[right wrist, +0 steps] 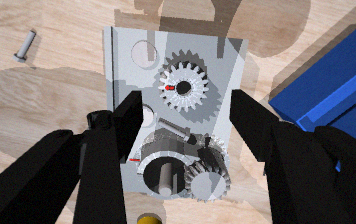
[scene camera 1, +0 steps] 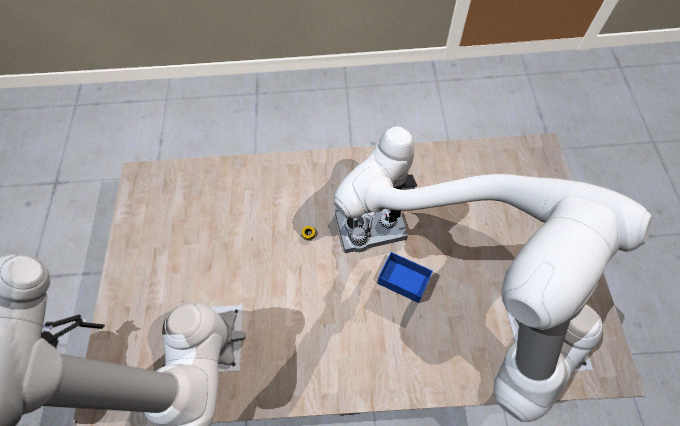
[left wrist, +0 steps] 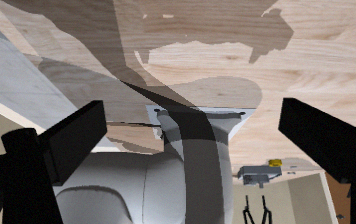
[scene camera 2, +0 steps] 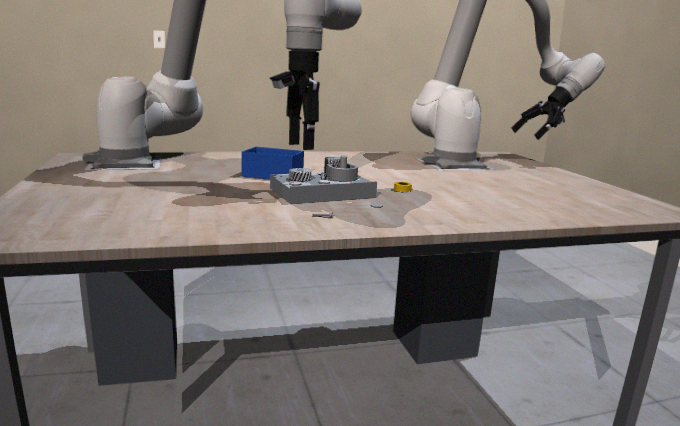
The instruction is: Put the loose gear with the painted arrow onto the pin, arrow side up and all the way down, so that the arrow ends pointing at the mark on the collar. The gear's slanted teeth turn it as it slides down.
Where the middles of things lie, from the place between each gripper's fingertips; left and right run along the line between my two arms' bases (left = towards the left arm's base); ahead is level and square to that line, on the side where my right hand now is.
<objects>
Now: right hand (scene camera 2: 301,147) 100 mm above the loose gear (right wrist: 180,71). Round my right hand: blue bin (scene camera 1: 398,274): 220 mm behind, 50 mm to the right, 130 mm below.
My left hand (scene camera 2: 524,133) is 1000 mm to the left of the blue bin, 260 mm short of it and 100 mm above it. Round my left hand: loose gear: 950 mm to the right, 480 mm ahead, 70 mm below.
</objects>
